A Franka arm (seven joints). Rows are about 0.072 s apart.
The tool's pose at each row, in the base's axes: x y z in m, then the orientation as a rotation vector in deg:
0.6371, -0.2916, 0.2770, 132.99, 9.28, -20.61
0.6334, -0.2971, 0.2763, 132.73, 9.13, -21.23
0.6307, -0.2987, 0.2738, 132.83, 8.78, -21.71
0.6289, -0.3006, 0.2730, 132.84, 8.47, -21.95
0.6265, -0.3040, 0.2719, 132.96, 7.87, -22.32
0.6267, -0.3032, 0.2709, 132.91, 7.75, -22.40
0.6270, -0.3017, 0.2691, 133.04, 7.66, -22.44
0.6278, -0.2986, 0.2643, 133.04, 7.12, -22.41
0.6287, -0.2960, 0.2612, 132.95, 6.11, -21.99
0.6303, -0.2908, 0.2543, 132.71, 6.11, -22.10
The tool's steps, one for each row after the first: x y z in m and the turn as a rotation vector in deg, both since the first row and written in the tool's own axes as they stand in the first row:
-0.0033, 0.0025, 0.0052, -0.15, -0.53, -0.07
-0.0052, 0.0013, 0.0085, 0.05, -0.95, 0.02
-0.0067, 0.0017, 0.0108, 0.12, -1.22, 0.17
-0.0086, 0.0028, 0.0145, 0.34, -1.64, 0.47
-0.0081, 0.0016, 0.0145, 0.31, -1.74, 0.54
-0.0073, -0.0006, 0.0146, 0.45, -1.78, 0.58
-0.0050, -0.0058, 0.0154, 0.48, -1.92, 0.98
-0.0032, -0.0096, 0.0154, 0.41, -1.94, 1.85
0.0005, -0.0175, 0.0160, 0.19, -2.06, 1.83

